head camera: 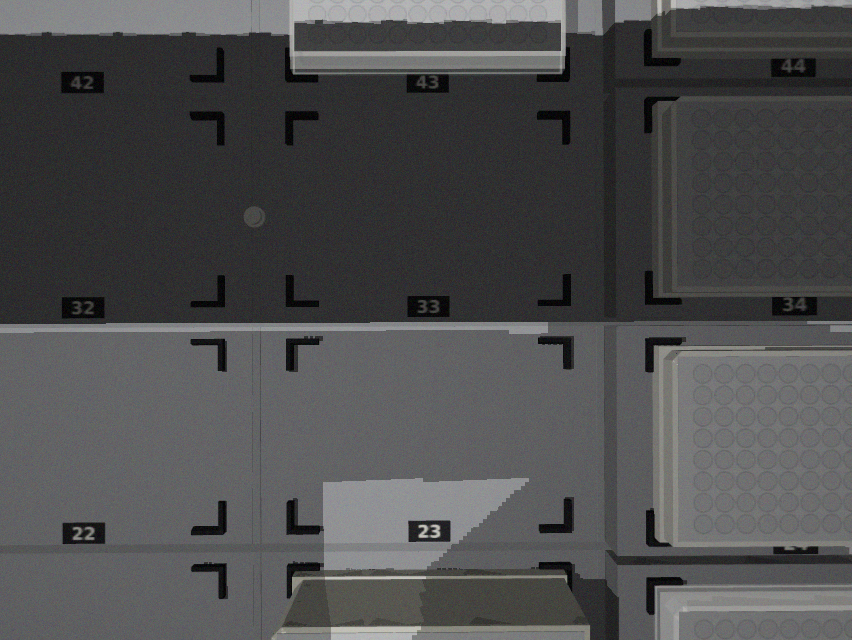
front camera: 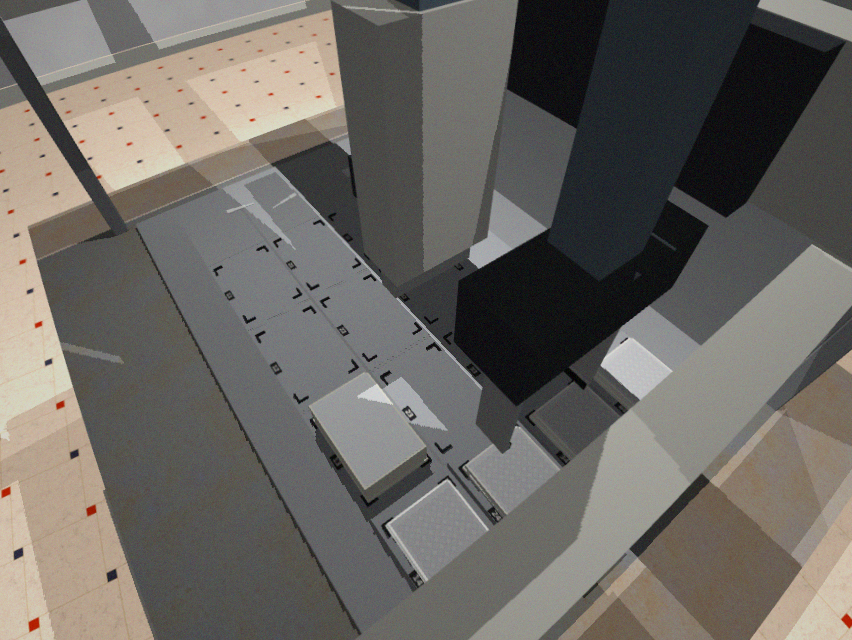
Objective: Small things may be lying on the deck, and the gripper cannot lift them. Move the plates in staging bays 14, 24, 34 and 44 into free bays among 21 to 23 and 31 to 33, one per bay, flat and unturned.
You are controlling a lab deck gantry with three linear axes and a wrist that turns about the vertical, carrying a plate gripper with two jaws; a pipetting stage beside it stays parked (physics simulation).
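Frame: origin at the robot's base, x ahead, y down, z left, level; centimetres.
Where they show: gripper, fingertip midpoint: (front camera: 534, 403); robot's base, origin of the base link: (front camera: 216, 270).
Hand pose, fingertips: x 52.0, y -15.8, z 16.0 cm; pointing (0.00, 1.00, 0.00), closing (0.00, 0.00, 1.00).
Observation:
Things, the pixels of their centre, and the offset from my fingertips. "spot": a spot on its surface instead.
- bay 14, surface spot: (head camera: 764, 623) spot: dx +1.2, dy +12.9, dz -8.3 cm
- bay 24, surface spot: (head camera: 771, 447) (front camera: 516, 471) spot: dx +1.5, dy +12.9, dz -0.9 cm
- bay 44, surface spot: (head camera: 757, 37) spot: dx +1.1, dy +12.9, dz +16.3 cm
- tall pale block, body centre: (front camera: 367, 433) dx -12.8, dy +13.7, dz -11.7 cm
- white plate, surface spot: (head camera: 427, 34) spot: dx -12.8, dy +14.3, dz +17.3 cm
- small round disc, body centre: (head camera: 253, 216) dx -21.0, dy +15.6, dz +9.4 cm
White plates stand in bay 14 (front camera: 437, 530) (head camera: 764, 623), bay 24 (front camera: 513, 475) (head camera: 771, 447) and bay 44 (front camera: 637, 368) (head camera: 757, 37). A plate in shadow (front camera: 575, 420) (head camera: 771, 199) stands in bay 34. All look flat and in line with the corner marks. Bays 22, 23, 32 and 33 hold no plate in the head view; bay 21 is bare in the front view. My gripper (front camera: 542, 414) is open, its jaws wide apart over the near-left side of plate 34. The near jaw overlaps plate 24's edge in the picture. I cannot tell the tips' height.
A tall pale block (front camera: 368, 437) (head camera: 440, 606) stands in bay 13. A white plate (head camera: 427, 34) stands in bay 43. A small round disc (head camera: 254, 217) lies between bays 32 and 33. A large beige column (front camera: 440, 137) rises left of my gripper. Thin slivers (front camera: 239, 207) lie beyond bay 21.

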